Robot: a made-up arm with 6 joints. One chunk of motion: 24 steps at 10 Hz.
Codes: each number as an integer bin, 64 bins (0 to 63) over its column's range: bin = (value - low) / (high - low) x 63, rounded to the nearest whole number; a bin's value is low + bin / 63 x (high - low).
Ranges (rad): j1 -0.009..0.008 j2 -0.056..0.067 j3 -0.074..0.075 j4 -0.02..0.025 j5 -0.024..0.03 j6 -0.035..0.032
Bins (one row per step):
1: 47 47 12 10 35 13
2: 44 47 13 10 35 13
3: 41 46 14 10 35 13
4: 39 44 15 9 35 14
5: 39 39 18 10 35 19
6: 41 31 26 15 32 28
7: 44 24 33 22 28 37
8: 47 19 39 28 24 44
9: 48 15 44 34 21 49
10: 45 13 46 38 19 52
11: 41 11 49 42 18 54
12: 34 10 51 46 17 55
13: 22 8 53 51 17 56
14: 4 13 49 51 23 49
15: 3 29 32 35 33 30
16: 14 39 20 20 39 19
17: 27 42 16 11 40 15
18: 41 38 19 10 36 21
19: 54 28 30 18 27 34
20: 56 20 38 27 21 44
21: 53 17 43 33 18 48
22: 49 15 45 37 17 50
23: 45 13 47 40 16 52
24: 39 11 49 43 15 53
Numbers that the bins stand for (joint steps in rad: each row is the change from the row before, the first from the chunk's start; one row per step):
1: 0.00368 0.03576 -0.04562 -0.01286 0.00600 -0.02117
2: 0.00287 0.03576 -0.04325 -0.01286 0.00600 -0.02117
3: 0.00206 0.03381 -0.04089 -0.01286 0.00600 -0.02117
4: 0.00152 0.02990 -0.03852 -0.01357 0.00600 -0.02011
5: 0.00152 0.02014 -0.03143 -0.01286 0.00600 -0.01479
6: 0.00206 0.00452 -0.01251 -0.00929 0.00343 -0.00522
7: 0.00287 -0.00914 0.00405 -0.00429 0.00000 0.00435
8: 0.00368 -0.01890 0.01824 0.00000 -0.00343 0.01179
9: 0.00395 -0.02671 0.03006 0.00429 -0.00600 0.01711
10: 0.00314 -0.03062 0.03479 0.00714 -0.00771 0.02030
11: 0.00206 -0.03452 0.04189 0.01000 -0.00857 0.02243
12: 0.00017 -0.03648 0.04662 0.01286 -0.00943 0.02349
13: -0.00306 -0.04038 0.05135 0.01643 -0.00943 0.02456
14: -0.00792 -0.03062 0.04189 0.01643 -0.00429 0.01711
15: -0.00819 0.00062 0.00168 0.00500 0.00429 -0.00310
16: -0.00522 0.02014 -0.02670 -0.00571 0.00943 -0.01479
17: -0.00171 0.02600 -0.03616 -0.01214 0.01029 -0.01905
18: 0.00206 0.01819 -0.02906 -0.01286 0.00686 -0.01267
19: 0.00557 -0.00133 -0.00305 -0.00714 -0.00086 0.00116
20: 0.00611 -0.01695 0.01587 -0.00071 -0.00600 0.01179
21: 0.00530 -0.02281 0.02770 0.00357 -0.00857 0.01605
22: 0.00422 -0.02671 0.03243 0.00643 -0.00943 0.01817
23: 0.00314 -0.03062 0.03716 0.00857 -0.01029 0.02030
24: 0.00152 -0.03452 0.04189 0.01071 -0.01114 0.02137

